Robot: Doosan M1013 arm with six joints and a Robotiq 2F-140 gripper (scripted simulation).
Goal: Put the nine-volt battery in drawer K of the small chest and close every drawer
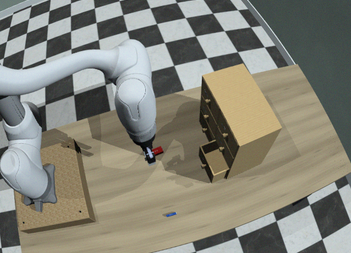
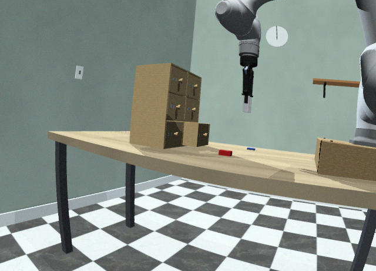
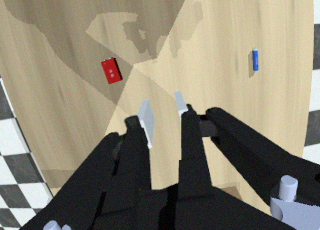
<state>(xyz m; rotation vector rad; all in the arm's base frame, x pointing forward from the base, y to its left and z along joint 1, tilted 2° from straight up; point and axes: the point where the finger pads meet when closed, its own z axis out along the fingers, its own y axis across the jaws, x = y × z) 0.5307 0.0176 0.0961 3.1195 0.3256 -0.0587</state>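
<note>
Right now my hand is 19 cm above the red nine-volt battery, 10 cm to the right of it and 4 cm short of it. Round my hand: small blue object (20 cm below, 19 cm to the right, 4 cm ahead); drawer (29 cm ahead, 17 cm below).
</note>
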